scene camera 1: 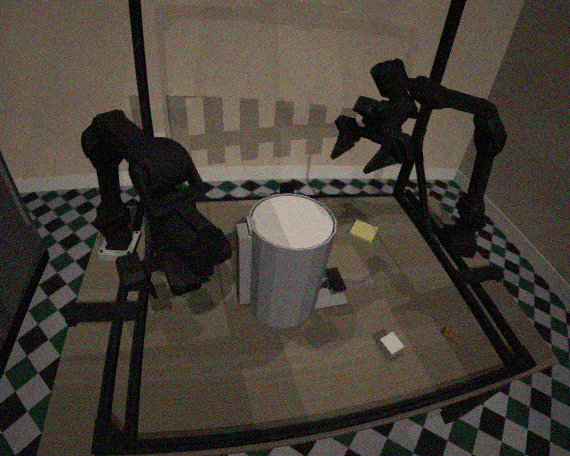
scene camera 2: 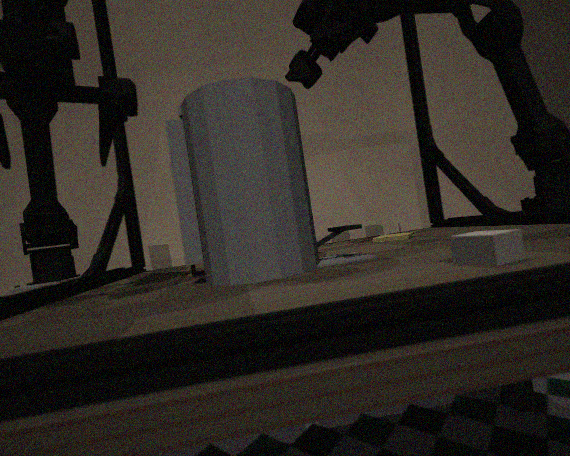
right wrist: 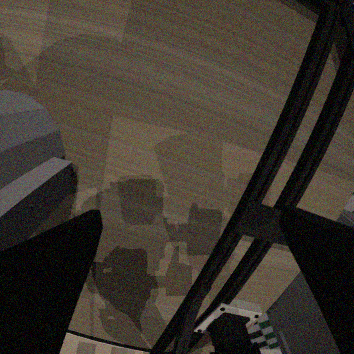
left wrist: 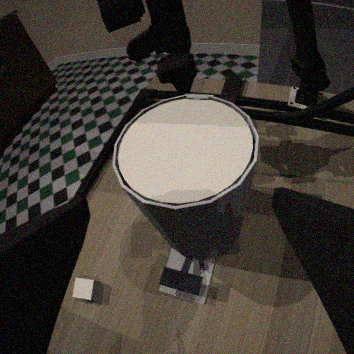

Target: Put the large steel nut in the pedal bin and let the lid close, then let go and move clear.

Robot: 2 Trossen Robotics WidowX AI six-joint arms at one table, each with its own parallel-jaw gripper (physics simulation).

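Frame: origin at the left arm's base, x ahead, y right, z down, level; centimetres.
Where they show: left gripper, fingertip midpoint: (scene camera 1: 347,164) (scene camera 2: 298,60) (left wrist: 182,202); right gripper, fingertip midpoint: (scene camera 2: 58,167) (right wrist: 192,217) (left wrist: 183,85); left arm's base, origin of the base link: (scene camera 1: 461,235) (scene camera 2: 560,194); right arm's base, origin of the base link: (scene camera 1: 119,242) (scene camera 2: 54,280) (right wrist: 227,323) (left wrist: 305,98).
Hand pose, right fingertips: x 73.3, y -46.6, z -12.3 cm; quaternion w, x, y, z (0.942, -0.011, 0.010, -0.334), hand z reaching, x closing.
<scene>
Each offset is from my right fingertips to the top centre of the thing.
The grey pedal bin {dz -8.2, dx -18.1, dy +14.9 cm} (scene camera 1: 290,285) (scene camera 2: 245,185) (right wrist: 25,120) stands upright on the table. Its pale round lid {dz -8.0, dx -18.1, dy +14.9 cm} (scene camera 1: 305,220) (left wrist: 185,155) lies flat and closed within the rim. The black pedal {dz +12.0, dx -30.4, dy +19.8 cm} (scene camera 1: 335,280) (left wrist: 181,281) sits low at the bin's side over a white base. The large steel nut does not show in any view; the bin's inside is hidden. My left gripper (scene camera 1: 350,165) (scene camera 2: 298,82) (left wrist: 182,202) is open and empty, above and to the right of the bin in scene camera 1. My right gripper (scene camera 1: 167,294) (scene camera 2: 55,166) (right wrist: 192,217) is open and empty, left of the bin, apart from it.
A white block {dz +14.3, dx -44.6, dy +5.0 cm} (scene camera 1: 391,343) (scene camera 2: 487,247) (left wrist: 83,288) lies right of the bin, toward the front. A yellow pad {dz +16.0, dx -40.0, dy +45.6 cm} (scene camera 1: 364,230) (scene camera 2: 394,237) lies behind it, and a small orange-brown piece {dz +16.3, dx -62.2, dy +10.3 cm} (scene camera 1: 450,334) near the right edge. Black frame rails run along the table edges, with uprights at the back.
</scene>
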